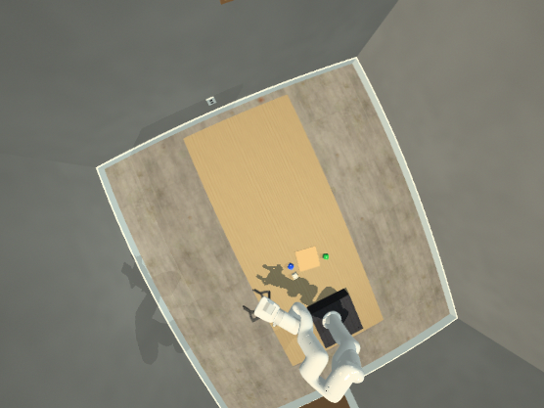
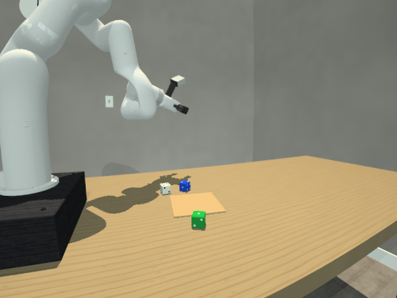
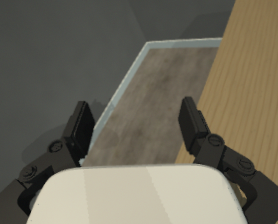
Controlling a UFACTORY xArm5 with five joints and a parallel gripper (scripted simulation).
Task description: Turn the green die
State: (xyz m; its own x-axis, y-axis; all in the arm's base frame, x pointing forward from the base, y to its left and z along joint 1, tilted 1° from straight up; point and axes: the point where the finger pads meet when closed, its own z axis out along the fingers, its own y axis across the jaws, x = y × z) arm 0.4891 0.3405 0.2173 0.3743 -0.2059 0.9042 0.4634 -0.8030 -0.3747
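Now: the green die 110 mm behind my hand, 490 mm to the right of it and 300 mm below it. From my hand the other things lie so: blue die 60 mm behind, 250 mm to the right, 300 mm below; then tan mat 70 mm behind, 370 mm to the right, 310 mm below; then white die 130 mm behind, 250 mm to the right, 300 mm below.
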